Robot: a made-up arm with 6 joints.
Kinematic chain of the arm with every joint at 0, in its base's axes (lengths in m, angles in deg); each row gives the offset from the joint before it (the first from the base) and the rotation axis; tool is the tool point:
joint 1: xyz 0 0 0.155 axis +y
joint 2: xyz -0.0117 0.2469 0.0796 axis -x
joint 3: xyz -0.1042 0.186 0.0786 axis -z
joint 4: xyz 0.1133 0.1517 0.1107 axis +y
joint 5: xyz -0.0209 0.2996 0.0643 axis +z
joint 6: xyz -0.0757 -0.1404 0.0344 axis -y
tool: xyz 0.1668 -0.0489 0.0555
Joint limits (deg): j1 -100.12..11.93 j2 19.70..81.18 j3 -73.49..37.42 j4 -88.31..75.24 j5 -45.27..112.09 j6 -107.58..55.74
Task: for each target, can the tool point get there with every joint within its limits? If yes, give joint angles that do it. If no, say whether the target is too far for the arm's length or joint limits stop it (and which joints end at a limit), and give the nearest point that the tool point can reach.
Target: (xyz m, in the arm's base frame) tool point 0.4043 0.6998 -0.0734
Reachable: yes | joints -30.13 53.46 14.27 41.38 98.64 -56.62
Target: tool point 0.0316 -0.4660 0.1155
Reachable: no: joint limits stop it (at a limit: joint 2, joint 3, joint 6) | nearest point 0.2247 0.2864 -0.1259 | short by 0.813 m
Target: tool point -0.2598 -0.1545 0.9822
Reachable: no: joint limits stop it (at a limit: joint 1, joint 2, joint 3, joint 4, joint 6) | nearest point 0.0931 0.3819 0.6559 | short by 0.720 m
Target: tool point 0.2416 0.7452 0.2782
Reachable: yes | joints -9.97 37.02 28.00 -41.12 43.13 -50.44
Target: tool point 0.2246 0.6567 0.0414
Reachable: yes | joints -85.75 51.38 -26.01 59.78 7.69 -51.11
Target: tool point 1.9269 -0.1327 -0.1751
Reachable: no: too far | nearest point 0.7679 0.4876 -0.0420 | short by 1.321 m
